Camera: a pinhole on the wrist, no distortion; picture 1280 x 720 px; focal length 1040.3 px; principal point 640.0 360.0 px. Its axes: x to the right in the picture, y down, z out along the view. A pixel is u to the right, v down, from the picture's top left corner.
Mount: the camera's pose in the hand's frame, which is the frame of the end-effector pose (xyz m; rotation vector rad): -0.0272 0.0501 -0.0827 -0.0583 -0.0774 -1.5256
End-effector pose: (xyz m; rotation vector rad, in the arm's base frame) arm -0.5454 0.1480 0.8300 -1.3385 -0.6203 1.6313
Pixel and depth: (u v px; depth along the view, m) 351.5 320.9 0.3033
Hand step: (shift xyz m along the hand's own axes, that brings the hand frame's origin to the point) -0.0465 0.1595 0.2120
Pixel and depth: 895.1 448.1 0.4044
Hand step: 0.0056 -0.0121 0.3291
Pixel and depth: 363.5 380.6 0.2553
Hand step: -0.0287 0.1399 0.1658
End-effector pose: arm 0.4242 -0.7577 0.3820 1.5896 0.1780 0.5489
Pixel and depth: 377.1 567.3 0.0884
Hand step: -0.0118 0.0808 0.0036
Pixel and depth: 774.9 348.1 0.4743
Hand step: -0.0366 0.0297 0.3951
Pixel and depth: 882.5 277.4 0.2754
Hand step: -0.0501 0.0091 0.1970
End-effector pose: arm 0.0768 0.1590 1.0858 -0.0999 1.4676 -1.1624
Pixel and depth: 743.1 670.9 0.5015
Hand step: 0.1176 0.0507 0.4227
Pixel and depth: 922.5 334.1 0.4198
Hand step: -0.0386 -0.0275 0.3453
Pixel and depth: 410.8 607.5 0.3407
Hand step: 0.0457 0.1579 0.2510
